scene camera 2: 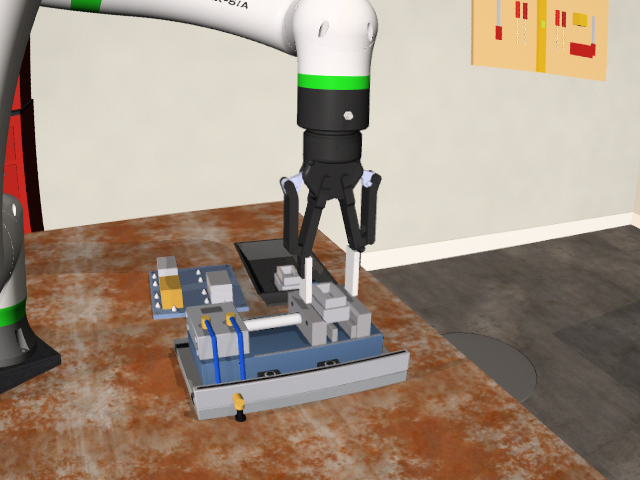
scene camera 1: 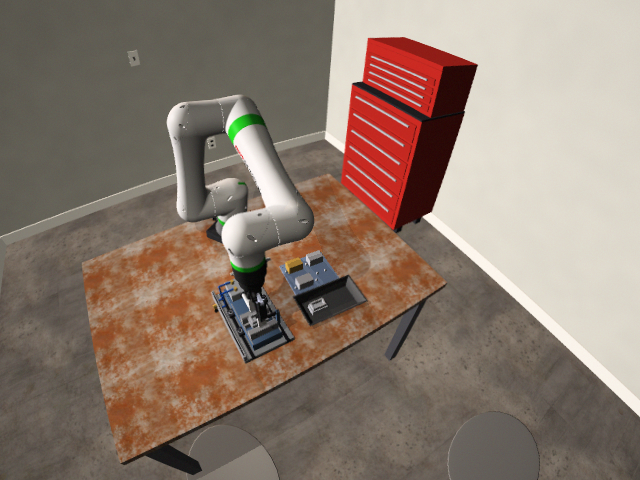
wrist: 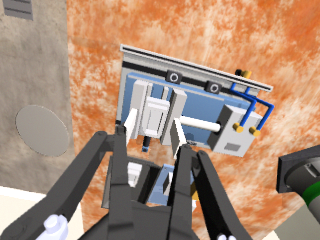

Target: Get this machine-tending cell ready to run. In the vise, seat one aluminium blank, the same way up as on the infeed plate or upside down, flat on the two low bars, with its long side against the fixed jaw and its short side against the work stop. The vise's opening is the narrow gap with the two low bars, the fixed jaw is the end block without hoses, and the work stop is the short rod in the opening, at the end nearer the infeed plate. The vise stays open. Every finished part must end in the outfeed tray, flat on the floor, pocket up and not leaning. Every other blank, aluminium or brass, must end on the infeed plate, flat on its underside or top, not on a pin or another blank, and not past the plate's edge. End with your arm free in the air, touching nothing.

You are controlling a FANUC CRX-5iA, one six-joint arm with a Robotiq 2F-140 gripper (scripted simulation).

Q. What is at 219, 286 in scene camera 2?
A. An aluminium blank.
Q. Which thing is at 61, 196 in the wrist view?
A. My gripper.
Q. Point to a finished part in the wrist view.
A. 156, 110
